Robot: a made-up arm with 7 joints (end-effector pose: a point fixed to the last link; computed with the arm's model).
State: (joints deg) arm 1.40 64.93 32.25 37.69 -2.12 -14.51 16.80
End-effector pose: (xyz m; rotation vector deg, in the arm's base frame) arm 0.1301 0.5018 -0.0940 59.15 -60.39 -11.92
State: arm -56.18 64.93 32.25 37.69 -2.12 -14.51 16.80
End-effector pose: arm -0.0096 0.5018 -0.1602 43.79 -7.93 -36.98
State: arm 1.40 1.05 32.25 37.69 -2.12 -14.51 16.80
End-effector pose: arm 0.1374 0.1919 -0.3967 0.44 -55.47 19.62
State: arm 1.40 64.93 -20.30 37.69 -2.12 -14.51 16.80
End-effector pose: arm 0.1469 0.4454 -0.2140 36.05 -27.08 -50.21
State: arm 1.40 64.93 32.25 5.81 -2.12 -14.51 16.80
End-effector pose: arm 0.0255 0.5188 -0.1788 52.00 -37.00 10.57
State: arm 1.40 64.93 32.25 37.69 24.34 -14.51 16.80
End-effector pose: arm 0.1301 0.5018 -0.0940 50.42 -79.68 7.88
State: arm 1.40 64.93 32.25 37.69 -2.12 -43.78 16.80
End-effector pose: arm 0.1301 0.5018 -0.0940 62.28 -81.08 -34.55
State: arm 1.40 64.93 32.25 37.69 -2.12 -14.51 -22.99
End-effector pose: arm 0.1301 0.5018 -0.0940 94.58 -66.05 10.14
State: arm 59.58 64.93 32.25 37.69 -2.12 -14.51 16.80
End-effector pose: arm 0.1484 0.5018 0.0610 65.89 -112.06 21.03
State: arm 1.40 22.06 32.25 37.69 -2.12 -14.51 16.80
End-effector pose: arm 0.1360 0.3295 -0.3386 19.81 -58.45 9.70
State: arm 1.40 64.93 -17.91 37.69 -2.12 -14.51 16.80
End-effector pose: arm 0.1488 0.4480 -0.2086 37.22 -28.68 -48.63
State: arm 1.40 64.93 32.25 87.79 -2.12 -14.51 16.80
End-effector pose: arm 0.2080 0.3550 0.0331 64.93 -95.29 -51.05
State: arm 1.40 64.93 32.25 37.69 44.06 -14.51 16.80
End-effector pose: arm 0.1301 0.5018 -0.0940 42.26 -92.77 23.22
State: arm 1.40 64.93 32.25 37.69 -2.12 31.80 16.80
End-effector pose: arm 0.1301 0.5018 -0.0940 49.55 -26.10 20.80
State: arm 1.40 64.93 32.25 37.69 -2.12 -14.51 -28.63
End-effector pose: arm 0.1301 0.5018 -0.0940 99.52 -66.46 13.58
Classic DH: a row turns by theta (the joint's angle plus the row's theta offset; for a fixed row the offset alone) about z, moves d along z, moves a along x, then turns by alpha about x. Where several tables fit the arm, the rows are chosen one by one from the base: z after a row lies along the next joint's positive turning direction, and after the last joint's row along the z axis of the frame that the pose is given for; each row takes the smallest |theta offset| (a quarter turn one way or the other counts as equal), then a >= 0, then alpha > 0; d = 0 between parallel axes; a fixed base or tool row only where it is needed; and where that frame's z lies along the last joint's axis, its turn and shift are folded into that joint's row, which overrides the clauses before.
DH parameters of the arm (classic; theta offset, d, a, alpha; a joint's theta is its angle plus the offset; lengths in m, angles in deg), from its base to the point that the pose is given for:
base (fixed): 0 0 0 90
joint 1: 90 -0.104 0 90
joint 2: 90 0 0 90
joint 3: 90 -0.206 0 90
joint 4: 0 0 0 -90
joint 5: 0 -0.247 0 -90
joint 6: -90 0 0 90
joint 7: 90 0 0 90
tool (fixed): -90 0 0 0

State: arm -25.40 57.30 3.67 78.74 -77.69 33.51 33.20
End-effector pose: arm 0.1651 0.3263 -0.2160 74.92 22.03 -75.96
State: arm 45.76 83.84 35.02 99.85 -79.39 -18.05 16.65
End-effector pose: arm 0.0522 0.2818 0.2274 165.12 -16.49 -43.16
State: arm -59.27 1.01 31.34 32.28 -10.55 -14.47 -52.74
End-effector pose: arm -0.2979 0.1799 -0.3082 74.21 17.04 1.50
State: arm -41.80 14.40 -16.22 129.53 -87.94 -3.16 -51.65
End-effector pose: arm 0.0960 0.0646 -0.1670 78.89 -125.35 -46.47
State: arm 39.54 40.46 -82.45 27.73 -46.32 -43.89 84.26
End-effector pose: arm 0.2644 0.2929 -0.2966 -33.28 67.94 -123.26
